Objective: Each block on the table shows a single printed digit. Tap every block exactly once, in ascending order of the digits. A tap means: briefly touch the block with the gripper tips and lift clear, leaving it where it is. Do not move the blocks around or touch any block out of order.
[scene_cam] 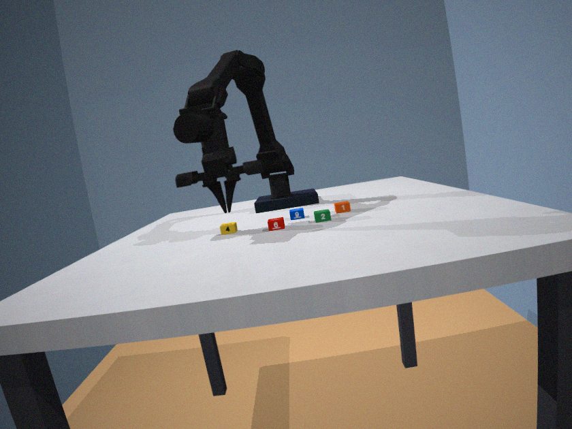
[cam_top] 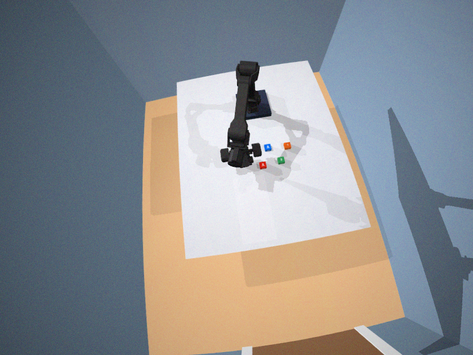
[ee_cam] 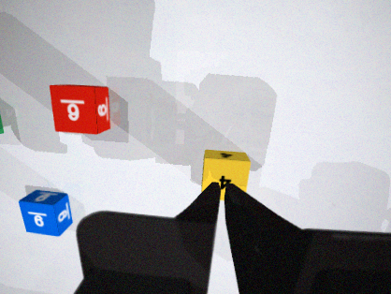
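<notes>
Now: gripper tip 30 mm above the yellow block 4 and 10 mm past it. Round my gripper tip: red block 6: 100 mm to the left, 50 mm ahead, 30 mm below; then green block 2: 200 mm to the left, 50 mm ahead, 30 mm below; then blue block 9: 150 mm to the left, 40 mm behind, 30 mm below.
</notes>
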